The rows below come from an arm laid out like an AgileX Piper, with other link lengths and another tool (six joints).
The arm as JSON. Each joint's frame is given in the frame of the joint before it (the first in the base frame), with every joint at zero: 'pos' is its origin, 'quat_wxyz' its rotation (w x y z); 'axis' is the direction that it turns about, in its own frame. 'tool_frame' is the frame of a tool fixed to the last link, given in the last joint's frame.
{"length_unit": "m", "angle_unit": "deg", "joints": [
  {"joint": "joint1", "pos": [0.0, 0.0, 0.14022], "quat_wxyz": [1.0, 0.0, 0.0, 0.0], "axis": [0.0, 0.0, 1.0]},
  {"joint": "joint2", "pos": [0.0, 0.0, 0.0], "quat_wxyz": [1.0, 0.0, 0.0, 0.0], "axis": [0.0, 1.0, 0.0]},
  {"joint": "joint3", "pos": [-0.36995, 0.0, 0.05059], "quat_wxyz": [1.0, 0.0, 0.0, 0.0], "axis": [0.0, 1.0, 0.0]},
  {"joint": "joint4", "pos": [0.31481, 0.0, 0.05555], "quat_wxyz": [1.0, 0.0, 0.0, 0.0], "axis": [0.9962, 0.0, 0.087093]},
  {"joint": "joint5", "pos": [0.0, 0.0, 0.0], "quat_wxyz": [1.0, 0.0, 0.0, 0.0], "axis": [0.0, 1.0, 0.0]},
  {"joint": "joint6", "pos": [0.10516, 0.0, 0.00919], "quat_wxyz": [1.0, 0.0, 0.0, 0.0], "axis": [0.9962, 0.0, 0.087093]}
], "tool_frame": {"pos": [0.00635, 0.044, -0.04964], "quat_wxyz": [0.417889, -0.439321, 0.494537, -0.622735]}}
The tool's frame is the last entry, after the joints.
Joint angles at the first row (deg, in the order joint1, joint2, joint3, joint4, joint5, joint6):
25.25, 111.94, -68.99, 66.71, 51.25, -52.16
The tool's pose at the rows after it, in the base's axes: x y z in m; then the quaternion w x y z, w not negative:
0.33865 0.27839 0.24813 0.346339 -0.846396 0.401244 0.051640
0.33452 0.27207 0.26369 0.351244 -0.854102 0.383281 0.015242
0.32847 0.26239 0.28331 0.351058 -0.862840 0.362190 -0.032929
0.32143 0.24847 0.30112 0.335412 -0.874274 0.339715 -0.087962
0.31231 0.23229 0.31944 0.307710 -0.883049 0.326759 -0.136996
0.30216 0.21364 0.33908 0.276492 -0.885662 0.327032 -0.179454
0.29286 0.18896 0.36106 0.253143 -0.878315 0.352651 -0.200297
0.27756 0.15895 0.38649 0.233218 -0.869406 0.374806 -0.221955
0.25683 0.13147 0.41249 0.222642 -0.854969 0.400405 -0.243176
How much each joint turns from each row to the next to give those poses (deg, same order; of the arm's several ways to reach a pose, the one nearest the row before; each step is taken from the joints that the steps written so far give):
0.00, -2.69, 0.00, -1.87, -1.60, 0.17
0.00, -2.94, 0.00, -3.06, -1.37, 0.10
0.00, -3.84, 0.00, -4.97, -1.71, 1.11
0.00, -3.97, 0.00, -7.90, -1.52, 2.88
0.00, -4.02, 0.00, -9.58, -0.36, 5.36
-0.37, -4.07, 0.00, -9.47, 0.88, 6.47
-2.32, -3.98, 0.00, -5.66, 2.91, 5.47
-3.14, -4.84, 0.00, -4.35, 4.03, 3.40
-3.32, -5.23, 0.00, -2.74, 3.76, 2.59

